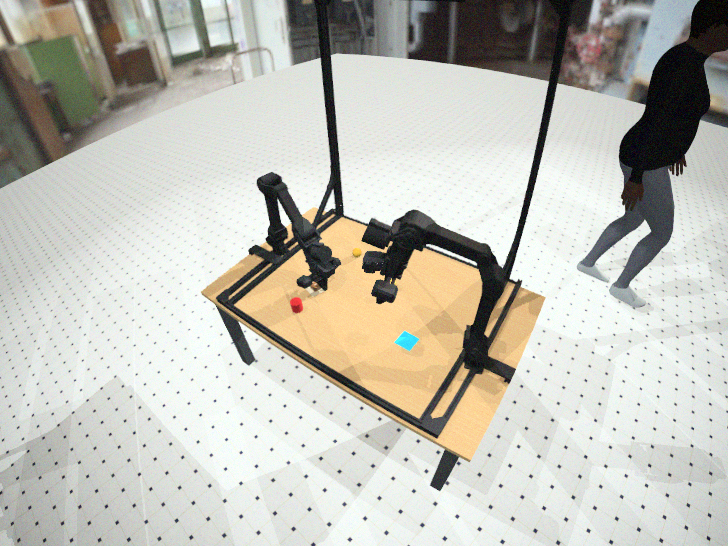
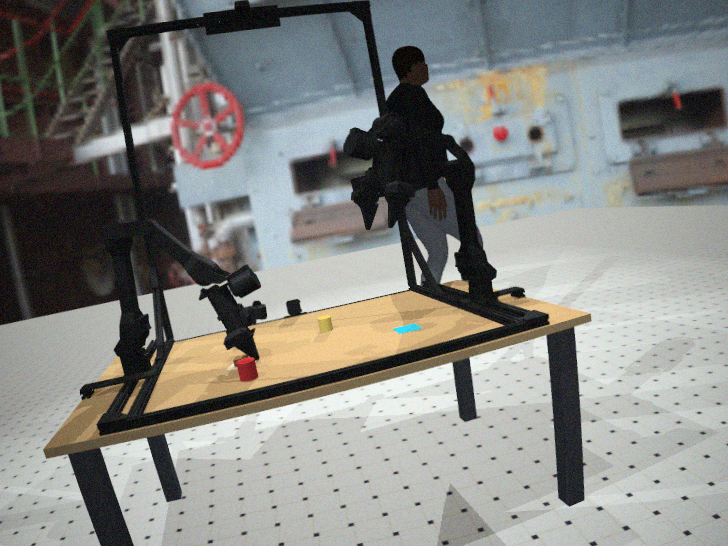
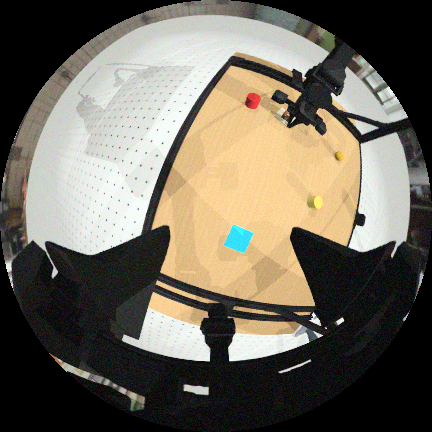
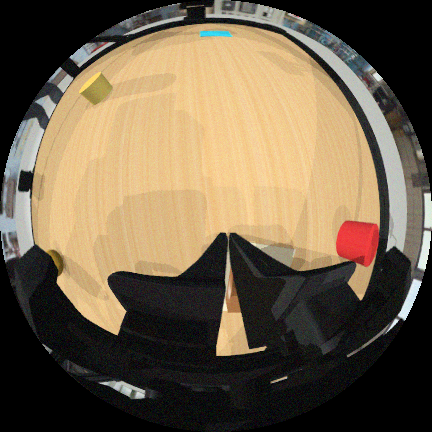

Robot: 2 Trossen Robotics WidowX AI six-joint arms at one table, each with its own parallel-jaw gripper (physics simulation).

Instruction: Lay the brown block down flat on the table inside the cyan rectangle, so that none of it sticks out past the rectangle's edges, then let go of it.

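Where they show: left gripper, between the fingertips: (image 2: 378, 228) (image 3: 233, 232); right gripper, between the fingertips: (image 1: 325, 290) (image 2: 257, 359) (image 3: 287, 126) (image 4: 226, 237); left arm's base, origin of its link: (image 1: 474, 361) (image 2: 482, 300) (image 3: 217, 309); right arm's base, origin of its link: (image 1: 279, 251) (image 2: 137, 372) (image 4: 209, 388).
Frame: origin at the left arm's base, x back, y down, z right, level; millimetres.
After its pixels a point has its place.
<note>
The brown block (image 1: 314, 285) {x -639, y 0, z 216 mm} (image 3: 285, 115) {x -629, y 0, z 210 mm} (image 4: 232, 300) {x -633, y 0, z 235 mm} sits on a white pad (image 4: 278, 254) {x -627, y 18, z 188 mm} at the table's left side. My right gripper (image 1: 312, 282) (image 2: 244, 349) (image 4: 226, 237) {x -594, y 18, z 219 mm} is down over it. The block does not sit between the fingertips. The cyan rectangle (image 1: 406, 340) {x -239, y 18, z 52 mm} (image 2: 407, 328) {x -238, y 18, z 50 mm} (image 3: 238, 238) {x -238, y 18, z 52 mm} (image 4: 215, 34) {x -258, y 18, z 60 mm} lies bare, far off towards the other arm. My left gripper (image 1: 384, 293) {x -312, y -255, z 1 mm} (image 2: 378, 217) {x -312, y -255, z 1 mm} (image 3: 233, 232) {x -312, y -255, z 1 mm} is open and empty, high above the table's middle.
A red cylinder (image 1: 296, 304) {x -657, y -23, z 85 mm} (image 2: 247, 368) {x -672, y -10, z 79 mm} (image 3: 252, 100) {x -648, y -21, z 93 mm} (image 4: 358, 241) {x -653, y -13, z 115 mm} stands close beside the right gripper. A yellow cylinder (image 2: 324, 323) {x -359, y -6, z 271 mm} (image 3: 314, 201) {x -347, y -20, z 272 mm} (image 4: 95, 88) {x -366, y -6, z 282 mm} and a small yellow ball (image 1: 356, 251) {x -531, y -15, z 437 mm} (image 3: 339, 156) {x -525, y -12, z 437 mm} lie farther back. A small black cube (image 2: 294, 307) {x -300, y -12, z 578 mm} sits at the far edge.
</note>
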